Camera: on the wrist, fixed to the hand. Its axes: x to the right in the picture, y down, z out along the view.
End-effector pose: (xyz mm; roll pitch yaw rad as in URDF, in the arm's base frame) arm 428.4 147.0 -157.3 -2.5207 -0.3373 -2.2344
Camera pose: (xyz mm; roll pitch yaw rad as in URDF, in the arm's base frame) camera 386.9 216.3 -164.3 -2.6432 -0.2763 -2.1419
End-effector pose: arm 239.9 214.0 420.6 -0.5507 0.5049 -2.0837
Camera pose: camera 292.6 253.4 373.1 -0.6355 0.3995 -2.0615
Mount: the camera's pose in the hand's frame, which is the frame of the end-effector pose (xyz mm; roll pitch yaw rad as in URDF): -29.7 59.6 -46.3 -0.0926 -0.1004 -0.0378
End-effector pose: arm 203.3 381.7 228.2 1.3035 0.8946 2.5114
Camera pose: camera 154.2 342.8 279.7 1.0748 0.8972 2.3397
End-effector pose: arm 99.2 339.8 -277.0 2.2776 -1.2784 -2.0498
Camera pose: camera 133.3 413.1 -283.7 2.3122 -1.1812 -2.1866
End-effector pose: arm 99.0 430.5 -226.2 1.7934 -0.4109 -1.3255
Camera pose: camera 116.8 491.2 -175.4 1.7344 -0.3504 -1.4209
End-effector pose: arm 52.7 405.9 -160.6 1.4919 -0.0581 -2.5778
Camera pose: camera 107.7 380.5 -106.7 1.4019 -0.0282 -2.6809
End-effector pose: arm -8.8 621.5 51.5 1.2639 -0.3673 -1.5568
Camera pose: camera 52.7 665.5 80.8 1.2101 -0.3595 -1.6713
